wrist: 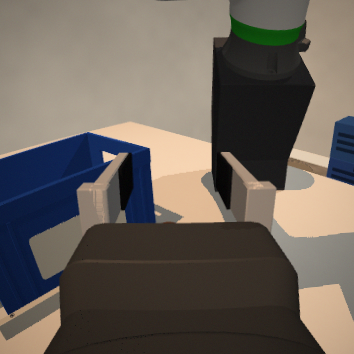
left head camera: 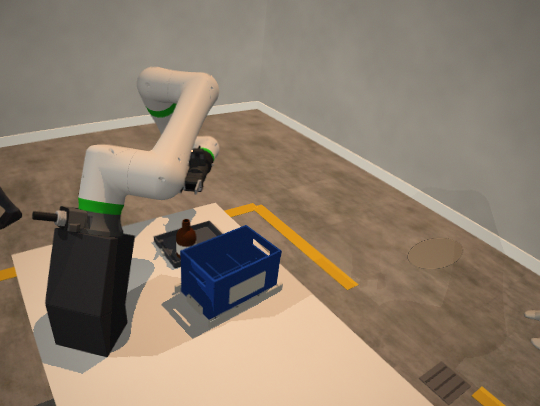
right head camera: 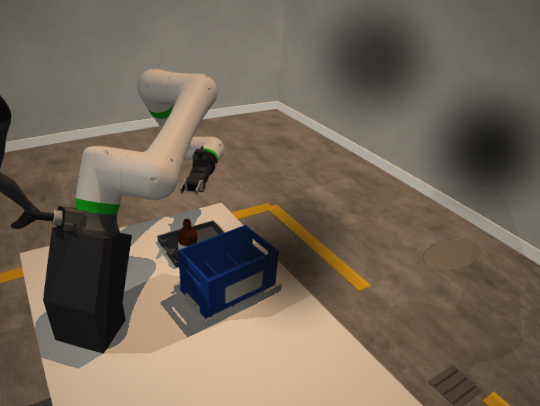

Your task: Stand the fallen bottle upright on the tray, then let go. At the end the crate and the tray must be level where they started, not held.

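Frame: origin at the arm's base, x back, y left, z down, level; centimetres.
Where they show: gripper, fingertip midpoint: (wrist: 174,169) (left head camera: 187,191) (right head camera: 188,191); arm's base, origin of the base link: (wrist: 260,57) (left head camera: 96,232) (right head camera: 93,231).
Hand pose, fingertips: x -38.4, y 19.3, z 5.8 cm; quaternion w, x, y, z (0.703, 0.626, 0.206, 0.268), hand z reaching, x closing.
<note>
Things, the pixels of their top centre, and the offset from my fingertips. "spot": a spot on its surface instead. Level surfaces: height alone.
- brown bottle, middle of its top: (left head camera: 186,220) (right head camera: 186,220) dx +3.2, dy -5.3, dz +8.5 cm
- dark tray, surface spot: (left head camera: 202,231) (right head camera: 206,231) spot: dx -9.6, dy +5.8, dz +24.0 cm
- blue crate, middle of its top: (wrist: 42,161) (left head camera: 231,250) (right head camera: 228,250) dx -1.1, dy -29.9, dz +7.0 cm
- table, its level: dz +24.5 cm
The brown bottle (left head camera: 186,236) (right head camera: 187,235) stands upright on the dark tray (left head camera: 202,231) (right head camera: 206,231); its lower part is partly hidden behind the crate. In the wrist view a thin brown sliver of the bottle (wrist: 169,223) shows above the gripper body. The tray lies level on the table behind the crate. The blue crate (left head camera: 220,295) (right head camera: 215,295) (wrist: 20,245) stands upright and level on the table, apart from the gripper. My gripper (left head camera: 192,189) (right head camera: 192,189) (wrist: 174,169) is open and empty, raised above the bottle and clear of it.
The black robot pedestal (left head camera: 80,290) (right head camera: 80,290) (wrist: 255,120) stands on the table (left head camera: 240,365) (right head camera: 240,365), left of the crate in the head views. Part of a person (left head camera: 7,212) (right head camera: 15,195) shows at the left edge. A blue slotted object (wrist: 344,150) shows at the wrist view's right edge.
</note>
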